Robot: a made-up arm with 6 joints. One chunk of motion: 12 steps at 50 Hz.
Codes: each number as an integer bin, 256 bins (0 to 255) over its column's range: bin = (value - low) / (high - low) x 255, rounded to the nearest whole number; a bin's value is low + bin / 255 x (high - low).
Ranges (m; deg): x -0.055..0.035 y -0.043..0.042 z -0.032..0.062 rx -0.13..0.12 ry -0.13..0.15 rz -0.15..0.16
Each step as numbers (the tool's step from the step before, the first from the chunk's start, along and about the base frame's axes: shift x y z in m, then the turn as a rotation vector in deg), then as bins.
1 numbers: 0.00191 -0.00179 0.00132 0.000 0.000 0.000
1 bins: 161 124 90 133 118 123
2 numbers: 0.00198 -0.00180 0.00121 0.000 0.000 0.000
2 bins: 161 124 90 133 118 123
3 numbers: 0.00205 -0.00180 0.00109 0.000 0.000 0.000
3 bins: 162 124 90 133 118 123
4 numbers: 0.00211 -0.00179 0.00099 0.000 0.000 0.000
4 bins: 162 124 89 133 118 123
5 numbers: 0.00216 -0.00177 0.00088 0.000 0.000 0.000
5 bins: 162 124 89 133 118 123
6 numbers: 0.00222 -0.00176 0.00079 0.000 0.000 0.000
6 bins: 162 124 89 133 118 123
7 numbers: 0.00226 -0.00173 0.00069 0.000 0.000 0.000
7 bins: 162 124 89 133 118 123
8 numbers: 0.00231 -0.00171 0.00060 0.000 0.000 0.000
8 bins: 162 124 88 133 118 123
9 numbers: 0.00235 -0.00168 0.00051 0.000 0.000 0.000
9 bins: 162 124 88 133 118 123
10 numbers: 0.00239 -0.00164 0.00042 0.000 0.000 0.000
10 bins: 163 124 88 133 118 123
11 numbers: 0.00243 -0.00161 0.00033 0.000 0.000 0.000
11 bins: 163 124 88 133 118 123
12 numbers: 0.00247 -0.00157 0.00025 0.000 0.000 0.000
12 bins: 163 124 87 133 118 123
